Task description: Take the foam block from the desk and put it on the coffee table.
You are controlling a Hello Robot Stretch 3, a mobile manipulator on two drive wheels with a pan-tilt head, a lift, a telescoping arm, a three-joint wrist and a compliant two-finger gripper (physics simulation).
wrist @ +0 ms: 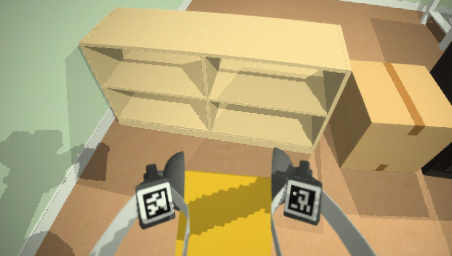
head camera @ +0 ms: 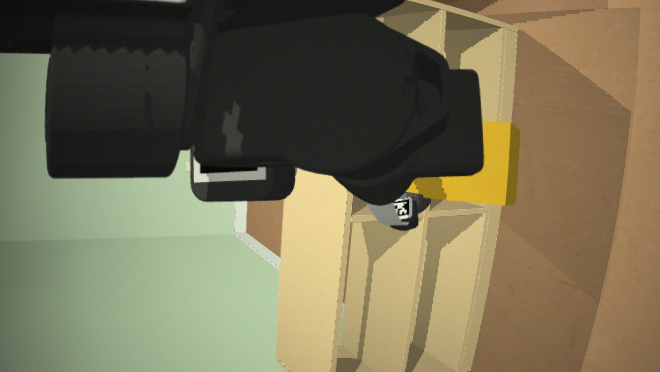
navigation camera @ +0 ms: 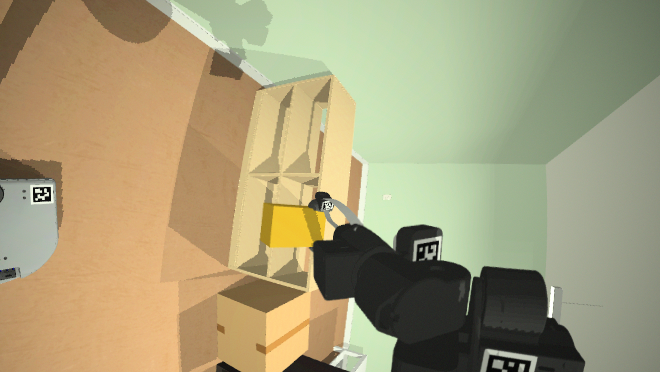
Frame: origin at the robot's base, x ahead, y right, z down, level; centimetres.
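Seen in the pictures: gripper, fingertip midpoint: (navigation camera: 318,224).
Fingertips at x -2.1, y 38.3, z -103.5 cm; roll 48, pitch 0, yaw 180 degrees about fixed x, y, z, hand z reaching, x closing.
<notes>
A point is followed by its place in that frame.
The foam block is a yellow box (head camera: 497,165) {y 29.7, x -1.1, z -101.7 cm} (navigation camera: 292,226) {y 31.8, x -1.4, z -102.9 cm} (wrist: 227,225). In the wrist view it fills the space between the two fingertips at the bottom centre, and both fingertips press on its sides. My gripper (wrist: 228,169) {y 38.4, x -2.1, z -103.5 cm} is shut on the foam block and holds it up in the air, in front of the low shelf unit. In the head camera view the dark wrist covers much of the block. In the navigation camera view one fingertip shows at the block's upper right corner. Neither the desk nor the coffee table can be made out in these views.
A pale wooden shelf unit (head camera: 312,280) {y 135.7, x 25.6, z -61.0 cm} (navigation camera: 340,130) {y 139.5, x 34.5, z -61.0 cm} (wrist: 225,35) with open compartments stands on the floor near the green wall (navigation camera: 450,100) {y 188.3, x 62.6, z -124.9 cm}. A taped cardboard box (navigation camera: 285,330) {y 110.7, x -85.8, z -40.6 cm} (wrist: 400,100) stands beside it. Dark furniture is partly visible past the box. My base (navigation camera: 30,225) {y 9.6, x -9.7, z -16.0 cm} shows at the left.
</notes>
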